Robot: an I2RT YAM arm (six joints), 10 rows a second.
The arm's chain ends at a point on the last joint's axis. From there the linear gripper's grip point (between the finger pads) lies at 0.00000 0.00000 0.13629 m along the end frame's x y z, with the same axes.
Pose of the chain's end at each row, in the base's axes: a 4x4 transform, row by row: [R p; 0 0 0 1], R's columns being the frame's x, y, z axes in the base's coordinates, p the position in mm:
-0.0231 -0.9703 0.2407 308.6; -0.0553 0.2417 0.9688 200.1; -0.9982 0.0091 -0.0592 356.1; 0 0 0 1
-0.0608 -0.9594 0.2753 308.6; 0.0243 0.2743 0.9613 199.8; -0.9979 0.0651 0.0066 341.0; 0 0 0 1
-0.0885 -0.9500 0.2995 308.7; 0.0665 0.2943 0.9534 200.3; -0.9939 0.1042 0.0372 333.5; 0 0 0 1
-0.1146 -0.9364 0.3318 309.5; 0.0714 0.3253 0.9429 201.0; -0.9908 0.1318 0.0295 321.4; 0 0 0 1
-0.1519 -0.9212 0.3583 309.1; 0.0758 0.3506 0.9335 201.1; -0.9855 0.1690 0.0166 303.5; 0 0 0 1
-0.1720 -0.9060 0.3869 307.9; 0.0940 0.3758 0.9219 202.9; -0.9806 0.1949 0.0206 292.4; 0 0 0 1
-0.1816 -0.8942 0.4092 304.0; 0.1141 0.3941 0.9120 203.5; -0.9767 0.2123 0.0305 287.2; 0 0 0 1
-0.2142 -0.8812 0.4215 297.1; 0.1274 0.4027 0.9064 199.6; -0.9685 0.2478 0.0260 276.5; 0 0 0 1
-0.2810 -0.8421 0.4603 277.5; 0.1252 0.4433 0.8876 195.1; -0.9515 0.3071 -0.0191 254.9; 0 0 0 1
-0.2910 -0.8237 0.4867 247.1; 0.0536 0.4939 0.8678 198.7; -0.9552 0.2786 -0.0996 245.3; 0 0 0 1
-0.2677 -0.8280 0.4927 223.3; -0.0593 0.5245 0.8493 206.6; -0.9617 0.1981 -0.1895 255.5; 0 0 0 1
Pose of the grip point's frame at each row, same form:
-0.0231 -0.9703 0.2407 341.4; -0.0553 0.2417 0.9688 332.1; -0.9982 0.0091 -0.0592 348.0; 0 0 0 1
-0.0608 -0.9594 0.2753 346.1; 0.0243 0.2743 0.9613 330.8; -0.9979 0.0651 0.0066 341.9; 0 0 0 1
-0.0885 -0.9500 0.2995 349.5; 0.0665 0.2943 0.9534 330.2; -0.9939 0.1042 0.0372 338.6; 0 0 0 1
-0.1146 -0.9364 0.3318 354.7; 0.0714 0.3253 0.9429 329.5; -0.9908 0.1318 0.0295 325.4; 0 0 0 1
-0.1519 -0.9212 0.3583 357.9; 0.0758 0.3506 0.9335 328.3; -0.9855 0.1690 0.0166 305.8; 0 0 0 1
-0.1720 -0.9060 0.3869 360.6; 0.0940 0.3758 0.9219 328.5; -0.9806 0.1949 0.0206 295.2; 0 0 0 1
-0.1816 -0.8942 0.4092 359.8; 0.1141 0.3941 0.9120 327.8; -0.9767 0.2123 0.0305 291.4; 0 0 0 1
-0.2142 -0.8812 0.4215 354.5; 0.1274 0.4027 0.9064 323.1; -0.9685 0.2478 0.0260 280.0; 0 0 0 1
-0.2810 -0.8421 0.4603 340.2; 0.1252 0.4433 0.8876 316.1; -0.9515 0.3071 -0.0191 252.3; 0 0 0 1
-0.2910 -0.8237 0.4867 313.4; 0.0536 0.4939 0.8678 317.0; -0.9552 0.2786 -0.0996 231.7; 0 0 0 1
-0.2677 -0.8280 0.4927 290.5; -0.0593 0.5245 0.8493 322.4; -0.9617 0.1981 -0.1895 229.7; 0 0 0 1

